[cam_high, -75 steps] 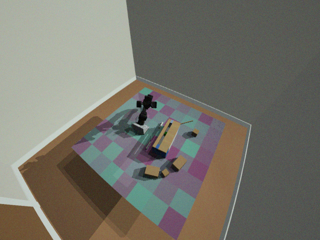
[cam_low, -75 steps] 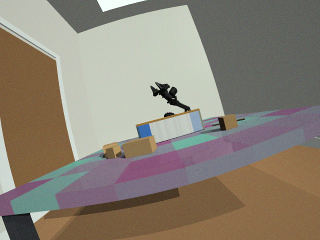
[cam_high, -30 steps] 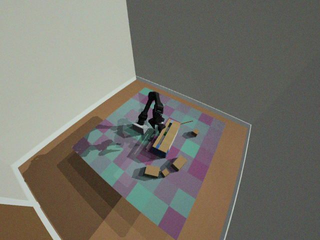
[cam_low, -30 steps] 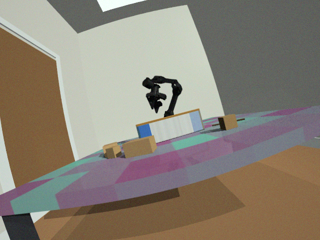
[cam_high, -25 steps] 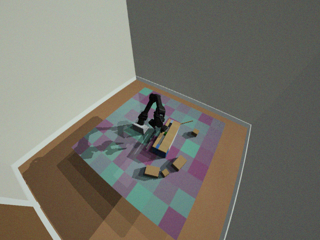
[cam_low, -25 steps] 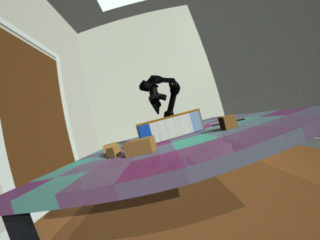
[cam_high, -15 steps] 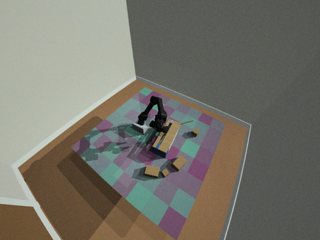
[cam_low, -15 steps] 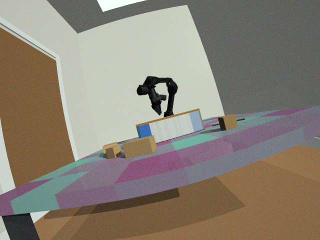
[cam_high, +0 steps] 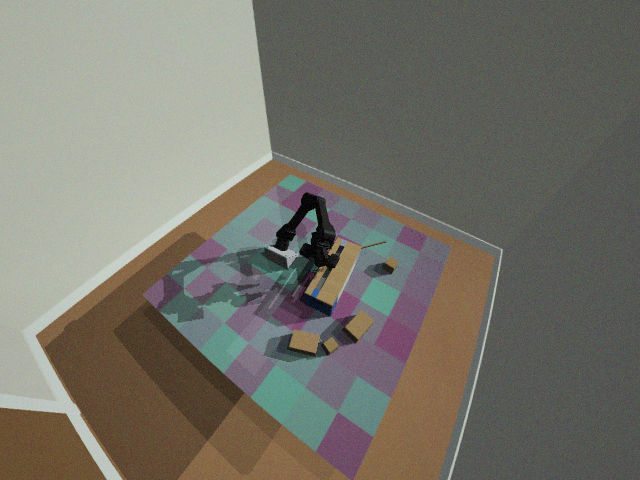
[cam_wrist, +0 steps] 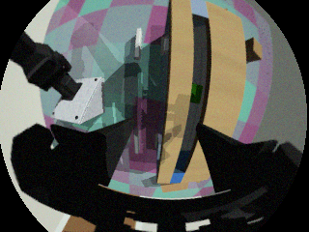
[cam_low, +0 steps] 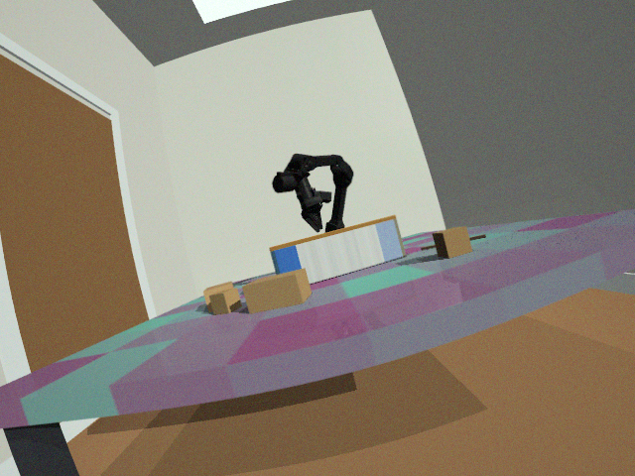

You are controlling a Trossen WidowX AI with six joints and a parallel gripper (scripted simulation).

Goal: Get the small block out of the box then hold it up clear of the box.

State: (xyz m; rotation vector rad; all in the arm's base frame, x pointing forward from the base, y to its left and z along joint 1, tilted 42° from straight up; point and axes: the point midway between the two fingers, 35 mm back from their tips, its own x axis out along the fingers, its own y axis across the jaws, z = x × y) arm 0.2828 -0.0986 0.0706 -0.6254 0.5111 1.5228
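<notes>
Right now the long box is 8 cm below my gripper tip, 3 cm ahead of it and 2 cm to the left of it. The rest, counted from my gripper tip: thin stick 37 cm to the left, 15 cm ahead, 14 cm below; then green block 6 cm below, 5 cm ahead, 4 cm to the left; then tan cube 31 cm ahead, 27 cm to the left, 12 cm below.
</notes>
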